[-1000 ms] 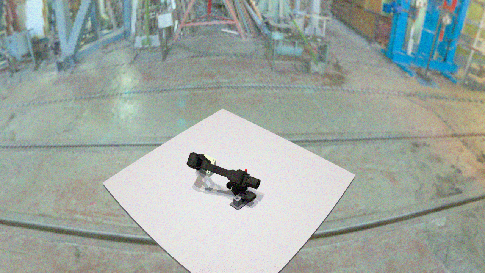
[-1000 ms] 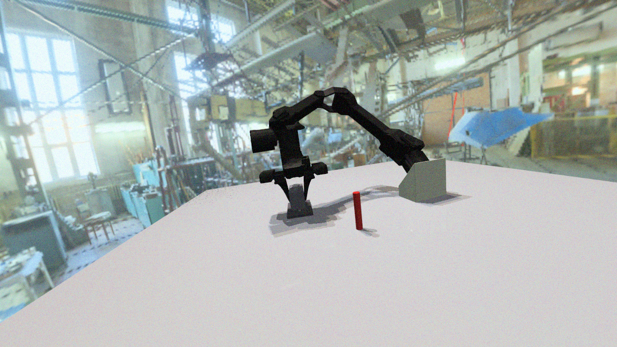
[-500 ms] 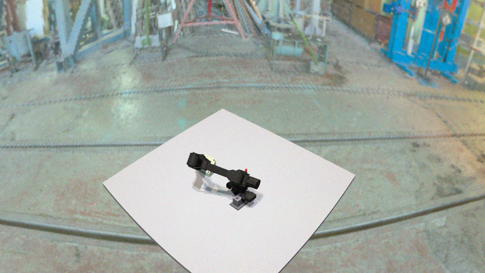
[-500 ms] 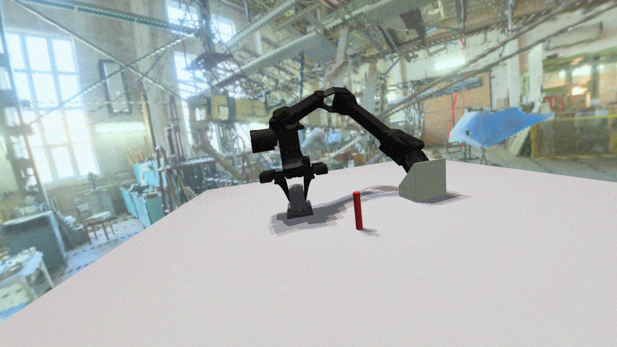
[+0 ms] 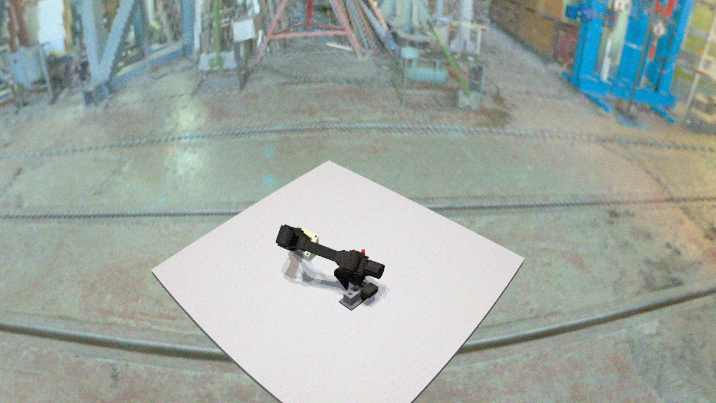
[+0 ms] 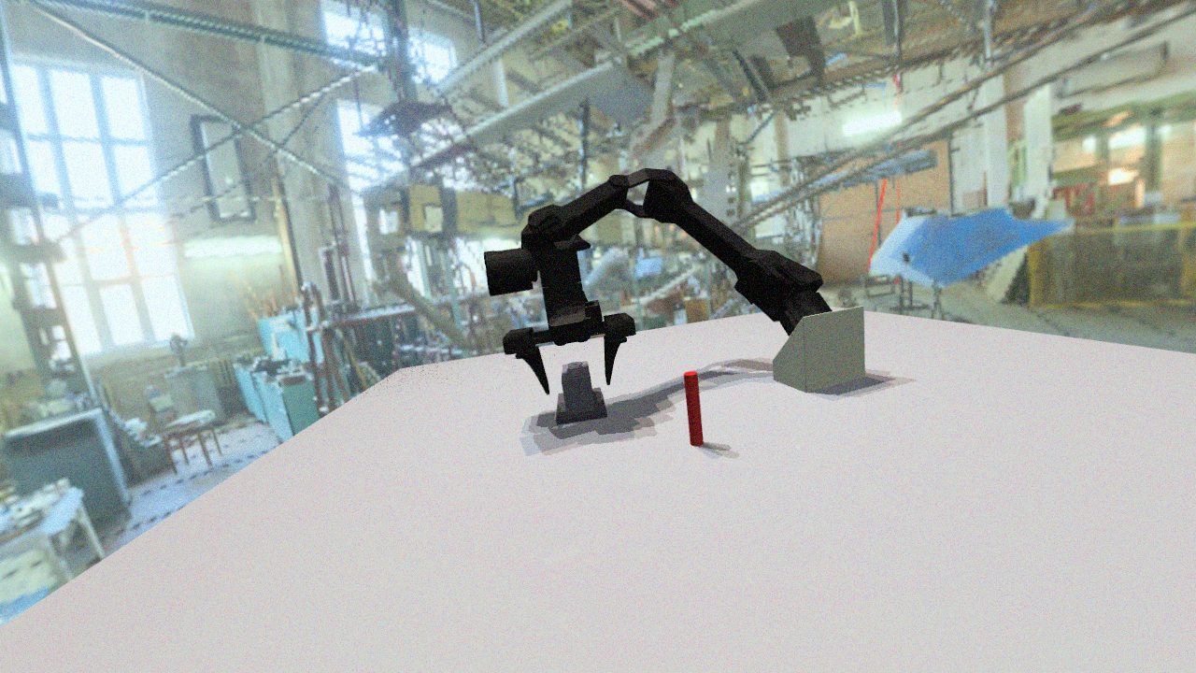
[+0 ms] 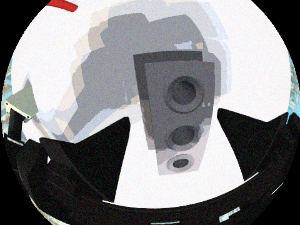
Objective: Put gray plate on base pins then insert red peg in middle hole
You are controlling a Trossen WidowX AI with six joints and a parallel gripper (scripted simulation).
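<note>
The gray plate lies 2 cm above my gripper tip. The rest, counted from my gripper tip: red peg 11 cm behind, 19 cm to the left, 1 cm above; dark base 2 cm below.
</note>
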